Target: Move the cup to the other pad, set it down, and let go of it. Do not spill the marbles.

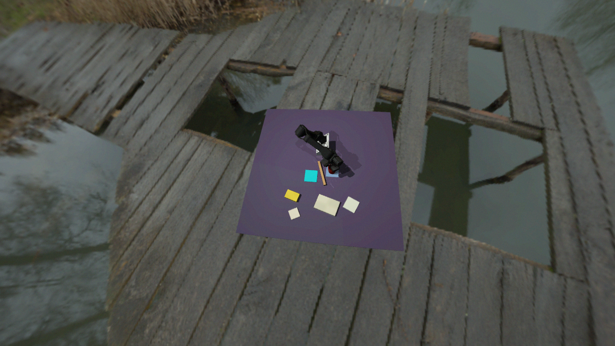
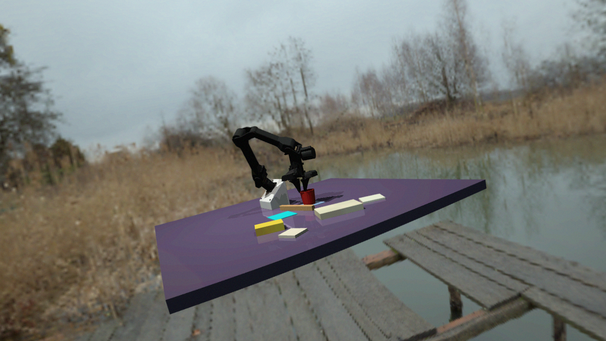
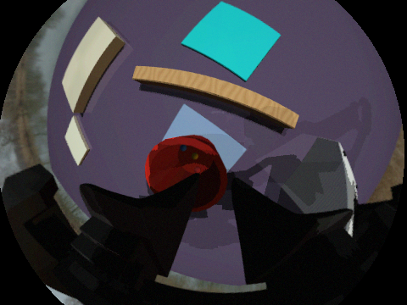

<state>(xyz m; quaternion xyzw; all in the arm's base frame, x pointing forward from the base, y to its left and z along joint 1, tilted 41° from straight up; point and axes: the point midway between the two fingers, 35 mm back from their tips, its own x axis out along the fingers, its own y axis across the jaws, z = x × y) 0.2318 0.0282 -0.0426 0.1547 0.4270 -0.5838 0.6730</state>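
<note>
Now: the red cup 3 cm below my gripper tip, 3 cm ahead of it and 1 cm to the left of it. The rest, counted from my gripper tip: cyan pad (17 cm to the right, 7 cm below, 6 cm ahead); pale blue pad (7 cm below, 3 cm ahead, 1 cm to the left); thin wooden bar (8 cm to the right, 6 cm below, 5 cm ahead).
</note>
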